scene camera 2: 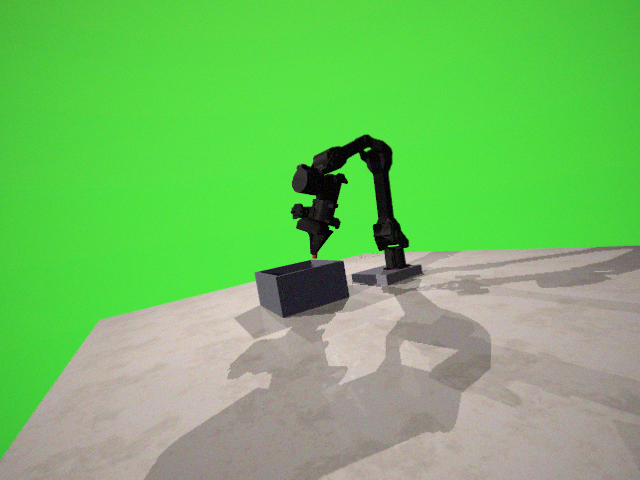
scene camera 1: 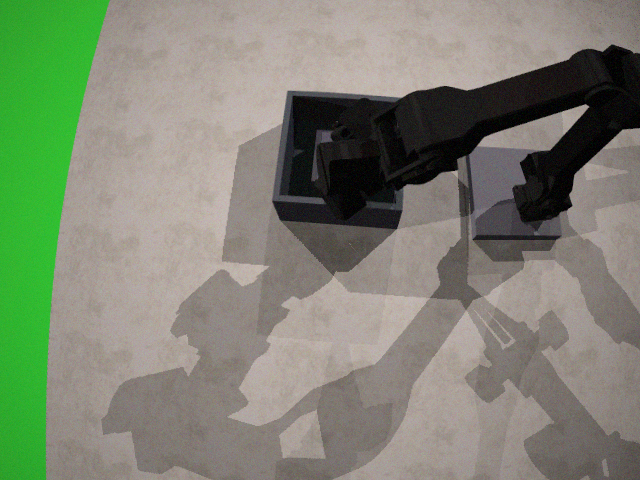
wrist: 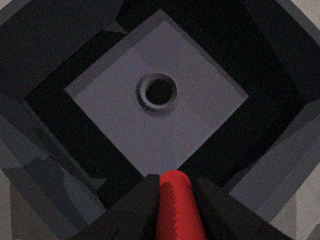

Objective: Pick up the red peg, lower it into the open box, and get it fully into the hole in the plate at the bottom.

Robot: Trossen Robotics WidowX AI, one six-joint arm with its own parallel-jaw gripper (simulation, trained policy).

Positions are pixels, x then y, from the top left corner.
Scene:
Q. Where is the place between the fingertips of the gripper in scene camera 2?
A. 313, 254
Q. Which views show the gripper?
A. Scene camera 2, scene camera 1 and the wrist view: all of them.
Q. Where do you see a dark box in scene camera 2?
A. At 287, 290

